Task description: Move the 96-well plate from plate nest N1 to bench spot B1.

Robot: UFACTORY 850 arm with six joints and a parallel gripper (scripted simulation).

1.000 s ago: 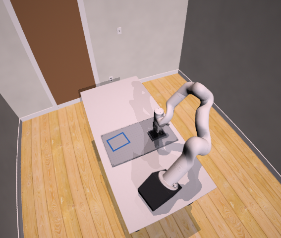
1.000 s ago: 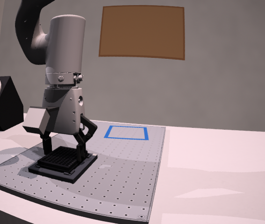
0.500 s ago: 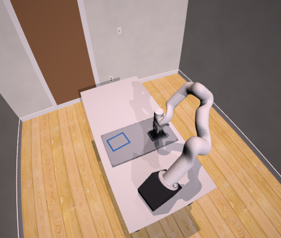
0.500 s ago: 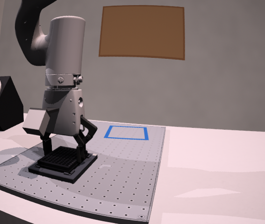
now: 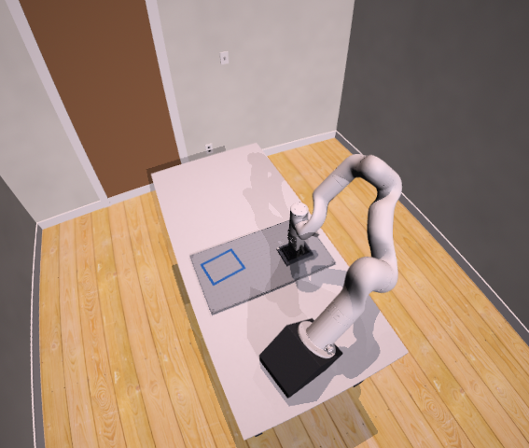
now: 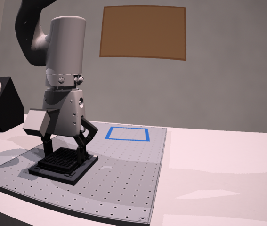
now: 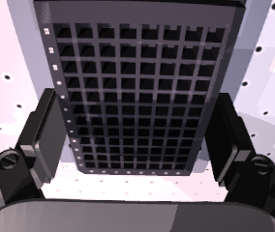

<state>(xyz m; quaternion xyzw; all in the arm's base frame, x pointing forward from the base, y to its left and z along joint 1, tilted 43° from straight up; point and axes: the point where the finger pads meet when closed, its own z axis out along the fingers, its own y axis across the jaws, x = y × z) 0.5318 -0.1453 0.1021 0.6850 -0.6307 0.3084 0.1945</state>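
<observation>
The black 96-well plate is 10 mm below my hand. Round my hand: plate nest N1 (20 mm below).
</observation>
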